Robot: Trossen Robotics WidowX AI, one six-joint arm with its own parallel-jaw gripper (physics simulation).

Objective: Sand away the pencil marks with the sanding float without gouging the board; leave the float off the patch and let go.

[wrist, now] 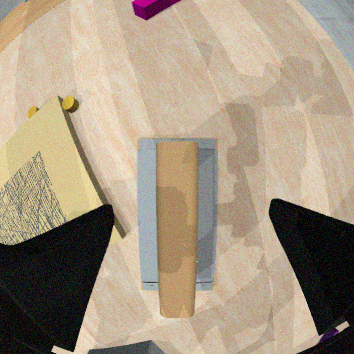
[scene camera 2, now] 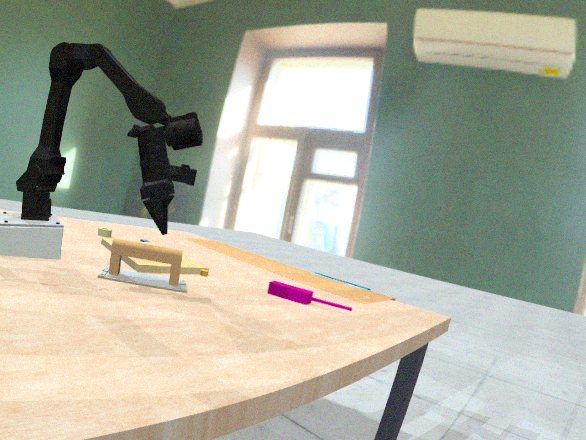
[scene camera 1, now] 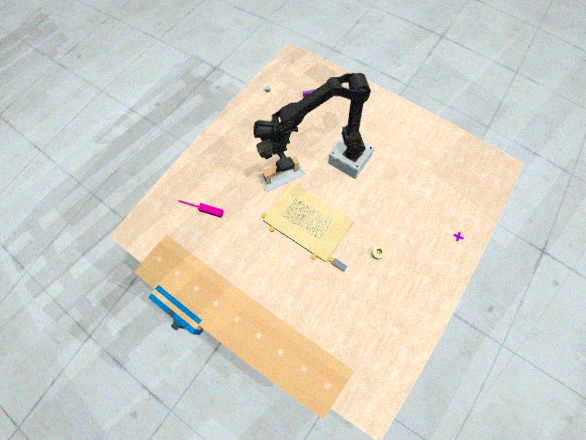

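Where they show: gripper, between the fingertips: [wrist: 193, 210] [scene camera 2: 164, 231] [scene camera 1: 271, 163]; arm's base, origin of its link: [scene camera 2: 34, 217] [scene camera 1: 352, 153].
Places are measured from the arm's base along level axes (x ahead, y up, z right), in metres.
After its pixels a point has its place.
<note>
The sanding float, with a tan handle [scene camera 1: 271, 173] @[x 0.277, y -0.002, z 0.204 m] [scene camera 2: 147, 248] @[x 0.224, y -0.004, z 0.209 m] [wrist: 177, 225] @[x 0.242, y 0.000, z 0.202 m] over a grey plate [scene camera 1: 283, 181] @[x 0.250, y -0.071, z 0.168 m] [scene camera 2: 142, 281] @[x 0.218, y -0.071, z 0.219 m] [wrist: 147, 215] @[x 0.249, y -0.071, z 0.168 m], lies flat on the table beside the board. The pale yellow board [scene camera 1: 341, 225] @[x 0.263, y -0.057, z -0.140 m] [scene camera 2: 190, 269] @[x 0.381, y -0.062, z 0.123 m] [wrist: 72, 165] @[x 0.336, y -0.057, z 0.113 m] bears a patch of dark pencil marks [scene camera 1: 307, 217] @[x 0.320, y -0.057, z -0.014 m] [wrist: 32, 200] @[x 0.325, y -0.056, z 0.032 m]. My gripper [scene camera 1: 285, 166] [scene camera 2: 164, 232] @[x 0.254, y 0.034, z 0.217 m] [wrist: 193, 210] @[x 0.254, y 0.034, z 0.217 m] is open and empty, pointing down above the float. In the wrist view its fingers stand on either side of the handle, apart from it. The left finger hides part of the board.
Yellow pegs [scene camera 1: 271, 229] [scene camera 2: 204, 272] @[x 0.414, y -0.064, z 0.138 m] [wrist: 70, 104] @[x 0.412, y -0.061, z 0.133 m] stand at the board's edge, near a dark grey block [scene camera 1: 339, 265] @[x 0.396, y -0.061, z -0.230 m]. A magenta tool [scene camera 1: 210, 210] @[x 0.542, y -0.046, z 0.309 m] [scene camera 2: 290, 292] @[x 0.528, y -0.057, z 0.327 m] [wrist: 150, 7] @[x 0.512, y -0.055, z 0.285 m] lies beyond the float. A pale yellow ring [scene camera 1: 373, 253] @[x 0.281, y -0.051, z -0.304 m] and a purple cross [scene camera 1: 458, 236] @[x 0.004, y -0.069, z -0.536 m] lie on the table.
</note>
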